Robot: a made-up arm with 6 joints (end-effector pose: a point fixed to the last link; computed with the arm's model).
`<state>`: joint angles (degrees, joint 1 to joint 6).
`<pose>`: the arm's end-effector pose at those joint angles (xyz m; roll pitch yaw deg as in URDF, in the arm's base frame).
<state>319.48 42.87 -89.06 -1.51 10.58 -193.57</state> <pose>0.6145 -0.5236 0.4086 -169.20 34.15 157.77</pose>
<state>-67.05 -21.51 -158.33 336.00 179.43 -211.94</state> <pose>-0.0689 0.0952 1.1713 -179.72 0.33 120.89</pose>
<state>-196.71 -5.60 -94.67 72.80 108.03 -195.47</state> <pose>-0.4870 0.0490 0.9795 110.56 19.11 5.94</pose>
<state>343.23 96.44 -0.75 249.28 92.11 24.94</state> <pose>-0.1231 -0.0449 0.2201 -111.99 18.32 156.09</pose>
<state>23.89 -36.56 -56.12 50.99 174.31 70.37</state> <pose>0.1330 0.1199 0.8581 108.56 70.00 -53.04</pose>
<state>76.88 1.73 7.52 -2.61 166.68 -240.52</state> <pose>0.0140 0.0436 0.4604 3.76 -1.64 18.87</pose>
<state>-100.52 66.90 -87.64 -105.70 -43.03 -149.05</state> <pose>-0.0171 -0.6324 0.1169 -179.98 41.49 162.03</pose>
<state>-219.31 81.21 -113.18 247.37 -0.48 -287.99</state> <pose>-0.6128 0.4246 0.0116 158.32 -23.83 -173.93</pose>
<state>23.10 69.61 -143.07 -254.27 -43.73 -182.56</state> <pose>0.8214 0.2430 0.4288 112.70 2.88 68.16</pose>
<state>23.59 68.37 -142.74 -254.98 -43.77 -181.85</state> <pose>0.8191 0.2495 0.4458 111.56 2.07 68.49</pose>
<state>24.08 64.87 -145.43 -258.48 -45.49 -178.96</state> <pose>0.8134 0.2529 0.5252 104.81 -2.22 67.21</pose>
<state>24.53 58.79 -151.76 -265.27 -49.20 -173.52</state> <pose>0.7836 0.2441 0.6744 91.67 -11.82 65.19</pose>
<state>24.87 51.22 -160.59 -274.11 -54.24 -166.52</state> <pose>0.7050 0.2129 0.8524 73.90 -26.27 65.47</pose>
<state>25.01 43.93 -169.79 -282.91 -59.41 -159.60</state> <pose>0.5879 0.1637 0.9980 52.74 -41.43 71.39</pose>
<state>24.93 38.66 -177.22 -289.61 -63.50 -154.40</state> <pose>0.4794 0.1173 1.0799 30.58 -51.72 82.71</pose>
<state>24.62 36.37 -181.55 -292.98 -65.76 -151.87</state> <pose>0.4207 0.0908 1.1090 15.89 -55.82 91.69</pose>
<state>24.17 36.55 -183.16 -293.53 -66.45 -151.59</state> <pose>0.4114 0.0838 1.1103 12.79 -56.73 93.16</pose>
